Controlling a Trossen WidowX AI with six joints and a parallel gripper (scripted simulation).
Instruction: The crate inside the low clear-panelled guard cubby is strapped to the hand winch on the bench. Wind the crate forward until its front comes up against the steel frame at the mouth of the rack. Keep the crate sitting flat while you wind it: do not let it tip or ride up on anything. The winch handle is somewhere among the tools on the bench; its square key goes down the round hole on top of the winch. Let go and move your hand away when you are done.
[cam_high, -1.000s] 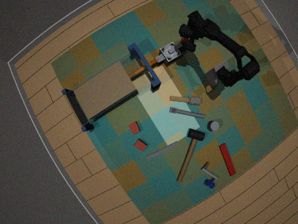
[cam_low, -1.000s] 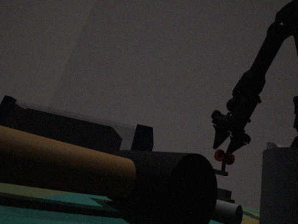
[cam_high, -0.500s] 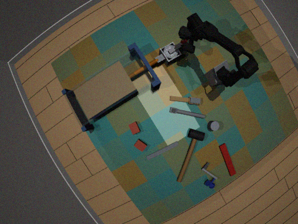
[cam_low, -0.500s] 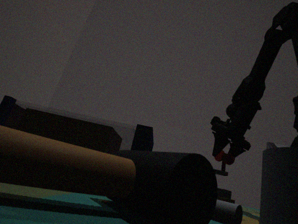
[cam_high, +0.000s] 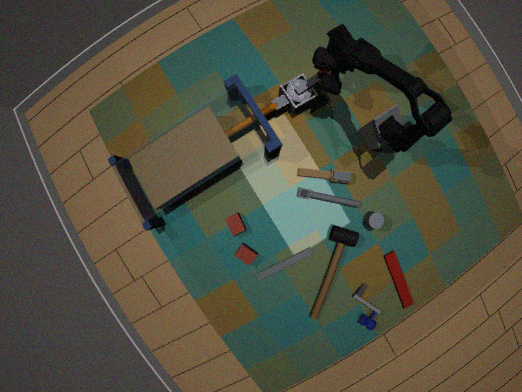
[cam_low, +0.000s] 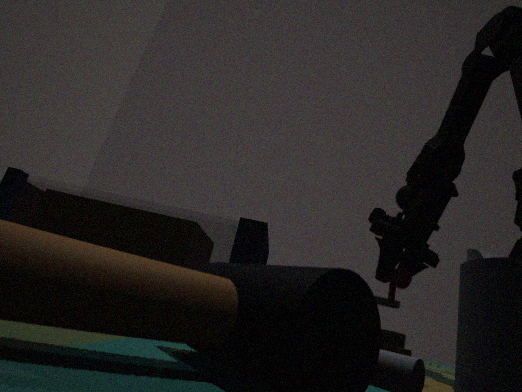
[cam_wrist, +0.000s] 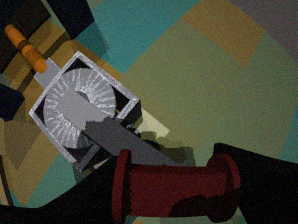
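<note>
Now: the red knob 10 mm behind my gripper tip and 10 mm to the left of it. The rest, counted from my gripper tip: red-knobbed crank (30 mm ahead, 10 mm to the left, 30 mm below); then grey winch (80 mm ahead, 100 mm below); then blue steel frame (250 mm ahead, 10 mm to the right, 30 mm below).
</note>
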